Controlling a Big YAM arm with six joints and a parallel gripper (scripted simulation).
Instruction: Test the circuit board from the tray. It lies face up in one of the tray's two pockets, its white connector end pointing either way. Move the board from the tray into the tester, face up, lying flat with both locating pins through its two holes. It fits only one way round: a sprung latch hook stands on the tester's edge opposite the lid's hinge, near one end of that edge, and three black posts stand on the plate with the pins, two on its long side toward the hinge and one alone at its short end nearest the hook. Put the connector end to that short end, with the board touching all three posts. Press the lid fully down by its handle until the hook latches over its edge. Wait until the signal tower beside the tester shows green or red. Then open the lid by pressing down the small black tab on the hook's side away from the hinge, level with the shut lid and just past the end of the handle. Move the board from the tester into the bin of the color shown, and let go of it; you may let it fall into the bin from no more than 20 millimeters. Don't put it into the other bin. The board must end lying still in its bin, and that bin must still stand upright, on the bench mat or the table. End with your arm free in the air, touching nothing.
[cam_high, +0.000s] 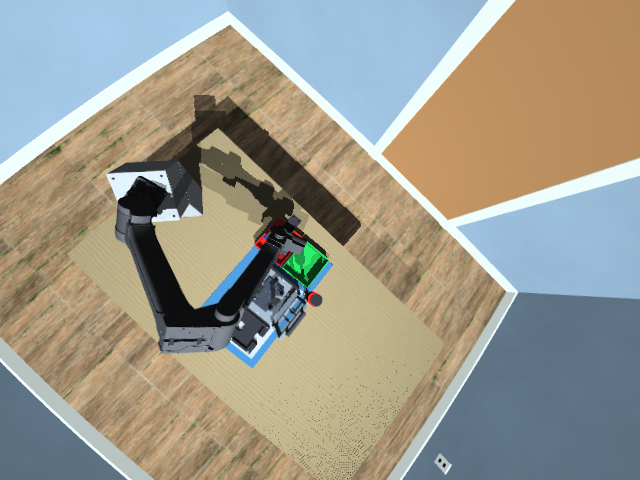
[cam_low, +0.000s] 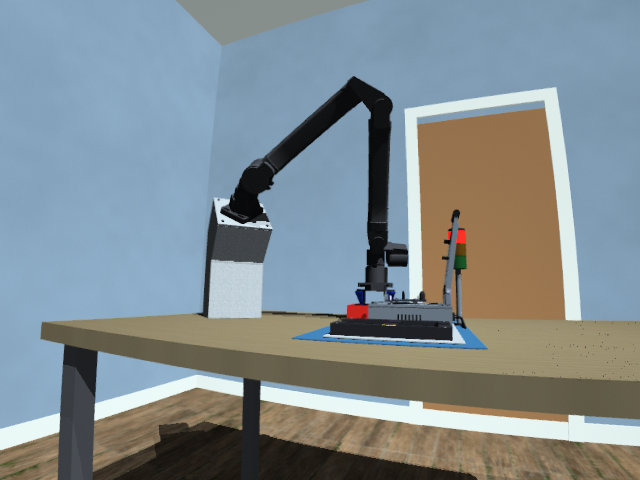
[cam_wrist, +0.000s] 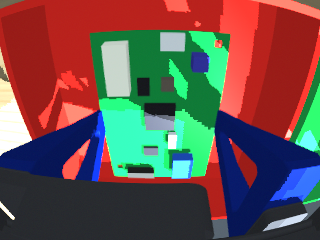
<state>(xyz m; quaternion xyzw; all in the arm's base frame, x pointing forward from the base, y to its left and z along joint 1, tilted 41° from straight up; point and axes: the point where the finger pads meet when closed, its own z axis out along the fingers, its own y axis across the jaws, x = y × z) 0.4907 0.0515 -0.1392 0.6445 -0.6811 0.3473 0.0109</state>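
My gripper is now 1 cm above the red bin. The rest, counted from my hand: green bin (15 cm ahead, 3 cm to the right, 1 cm below); then green circuit board (right at my hand); then black latch hook (15 cm to the right, 7 cm above, 2 cm ahead).
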